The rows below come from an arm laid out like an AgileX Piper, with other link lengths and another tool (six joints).
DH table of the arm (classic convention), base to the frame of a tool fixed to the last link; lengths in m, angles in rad. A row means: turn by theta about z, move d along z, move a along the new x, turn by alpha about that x. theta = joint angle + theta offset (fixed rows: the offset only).
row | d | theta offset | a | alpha
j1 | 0.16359 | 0 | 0 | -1.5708
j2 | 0 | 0.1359 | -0.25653 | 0
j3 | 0 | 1.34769 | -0.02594 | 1.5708
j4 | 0.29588 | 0 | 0 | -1.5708
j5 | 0 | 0 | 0 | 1.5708
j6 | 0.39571 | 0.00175 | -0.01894 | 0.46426
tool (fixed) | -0.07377 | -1.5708 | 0 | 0
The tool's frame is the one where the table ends.
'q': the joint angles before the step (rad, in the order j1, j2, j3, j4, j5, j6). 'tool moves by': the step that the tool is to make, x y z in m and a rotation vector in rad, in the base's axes. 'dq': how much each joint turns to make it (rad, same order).
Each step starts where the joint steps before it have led.
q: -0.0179, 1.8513, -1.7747, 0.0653, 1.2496, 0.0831
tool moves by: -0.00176, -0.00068, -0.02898, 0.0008, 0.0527, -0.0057
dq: 0.0000, 0.0557, 0.0001, -0.0019, -0.0034, 0.0058
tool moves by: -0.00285, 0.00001, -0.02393, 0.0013, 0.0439, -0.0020
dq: 0.0000, 0.0462, -0.0001, 0.0000, -0.0023, 0.0019
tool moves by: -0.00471, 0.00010, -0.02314, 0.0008, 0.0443, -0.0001
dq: 0.0001, 0.0436, 0.0013, 0.0000, -0.0006, 0.0001
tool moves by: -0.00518, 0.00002, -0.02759, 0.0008, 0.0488, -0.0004
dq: 0.0000, 0.0543, 0.0000, 0.0000, -0.0055, 0.0000
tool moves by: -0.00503, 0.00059, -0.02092, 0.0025, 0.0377, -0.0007
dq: -0.0001, 0.0417, -0.0001, 0.0019, -0.0039, 0.0000
